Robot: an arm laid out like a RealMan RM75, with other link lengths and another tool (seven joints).
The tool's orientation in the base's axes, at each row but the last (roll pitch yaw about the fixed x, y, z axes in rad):
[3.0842 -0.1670 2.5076]
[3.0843 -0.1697 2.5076]
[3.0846 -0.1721 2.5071]
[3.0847 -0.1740 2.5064]
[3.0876 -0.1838 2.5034]
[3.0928 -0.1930 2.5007]
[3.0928 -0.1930 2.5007]
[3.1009 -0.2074 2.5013]
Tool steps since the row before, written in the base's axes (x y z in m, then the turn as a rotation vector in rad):
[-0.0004 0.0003 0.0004 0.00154 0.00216 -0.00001]
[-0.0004 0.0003 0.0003 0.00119 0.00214 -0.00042]
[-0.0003 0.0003 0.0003 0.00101 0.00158 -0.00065]
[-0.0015 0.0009 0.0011 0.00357 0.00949 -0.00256]
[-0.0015 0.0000 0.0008 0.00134 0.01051 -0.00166]
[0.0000 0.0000 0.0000 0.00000 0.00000 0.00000]
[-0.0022 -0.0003 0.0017 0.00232 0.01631 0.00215]
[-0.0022 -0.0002 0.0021 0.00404 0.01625 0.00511]
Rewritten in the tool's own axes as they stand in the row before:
[0.0006 0.0000 -0.0003 0.00004 0.00265 0.00017]
[0.0005 0.0000 -0.0002 0.00023 0.00240 0.00060]
[0.0005 0.0001 -0.0002 0.00001 0.00183 0.00077]
[0.0019 -0.0001 -0.0008 0.00227 0.00957 0.00355]
[0.0013 -0.0009 -0.0006 0.00479 0.00909 0.00307]
[0.0000 0.0000 0.0000 0.00000 0.00000 0.00000]
[0.0019 -0.0015 -0.0014 0.00816 0.01447 0.00011]
[0.0020 -0.0014 -0.0018 0.00738 0.01558 -0.00304]

